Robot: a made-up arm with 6 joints.
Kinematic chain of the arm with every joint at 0, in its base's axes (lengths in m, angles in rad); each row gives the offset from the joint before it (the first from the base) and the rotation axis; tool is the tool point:
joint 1: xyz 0 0 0.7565 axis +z
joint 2: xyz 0.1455 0 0 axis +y
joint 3: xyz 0 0 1.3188 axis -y
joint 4: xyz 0 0 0.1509 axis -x
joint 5: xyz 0.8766 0 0 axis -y
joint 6: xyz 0.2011 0 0 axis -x
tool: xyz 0 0 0
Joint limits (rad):
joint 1: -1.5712..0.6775
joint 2: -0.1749..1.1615
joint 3: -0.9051..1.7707
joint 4: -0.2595..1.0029
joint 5: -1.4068..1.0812
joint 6: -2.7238..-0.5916
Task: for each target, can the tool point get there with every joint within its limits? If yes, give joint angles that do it. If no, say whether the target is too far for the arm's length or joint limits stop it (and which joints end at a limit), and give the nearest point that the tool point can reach.
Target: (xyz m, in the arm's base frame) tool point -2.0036 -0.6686 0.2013
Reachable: no: joint limits stop it (at a limit: joint 1, joint 2, joint 3, joint 4) | nearest point -0.1660 -0.9575 0.4508 | short by 1.877 m
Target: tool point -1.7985 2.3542 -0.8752
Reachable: no: too far | nearest point 0.7657 0.7951 0.2957 | short by 3.221 m
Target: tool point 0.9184 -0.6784 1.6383
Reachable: yes | joints -0.6598 -0.0009 -0.5780 0.7857 0.1904 -2.2946
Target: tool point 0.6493 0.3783 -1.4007
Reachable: no: joint limits stop it (at a limit: joint 2) | nearest point 0.9641 0.5617 0.2174 | short by 1.659 m
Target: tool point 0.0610 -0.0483 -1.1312
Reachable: no: joint limits stop it (at a limit: joint 2, joint 3) | nearest point 0.7554 -0.5981 0.2686 | short by 1.656 m
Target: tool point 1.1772 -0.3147 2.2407
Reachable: yes | joints -0.2519 0.0000 -0.0609 -0.1413 0.4109 -1.0678
